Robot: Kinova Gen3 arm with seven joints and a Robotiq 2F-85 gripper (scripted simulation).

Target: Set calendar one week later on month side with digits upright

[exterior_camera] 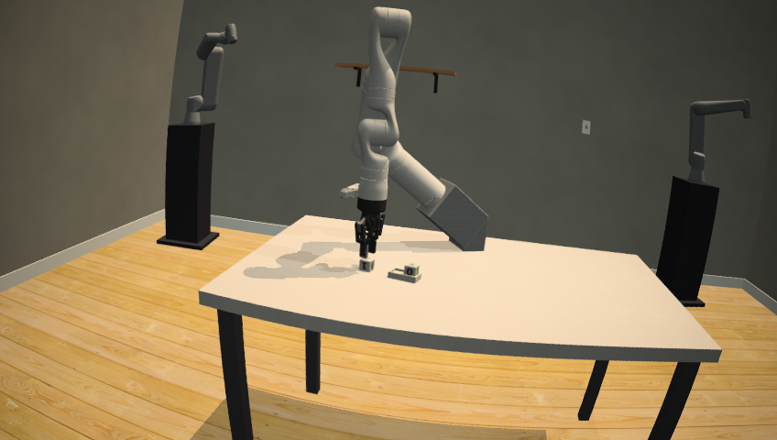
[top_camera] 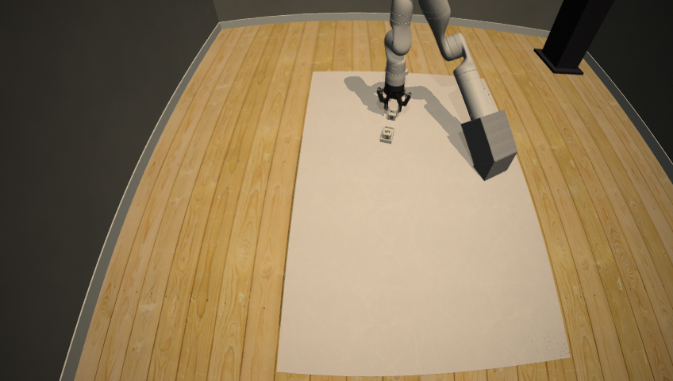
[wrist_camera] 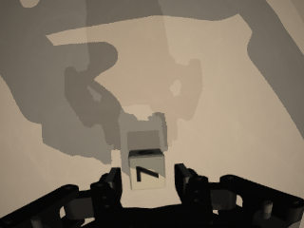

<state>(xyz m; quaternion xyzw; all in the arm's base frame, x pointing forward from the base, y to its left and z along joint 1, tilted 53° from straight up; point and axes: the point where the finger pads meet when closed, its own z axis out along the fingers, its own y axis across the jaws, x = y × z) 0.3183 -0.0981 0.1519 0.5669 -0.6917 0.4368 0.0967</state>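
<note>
Now: hand 4 cm above the white digit cube. The rest, counted from my hand: white calendar tray (10 cm to the left, 5 cm below, 4 cm ahead).
</note>
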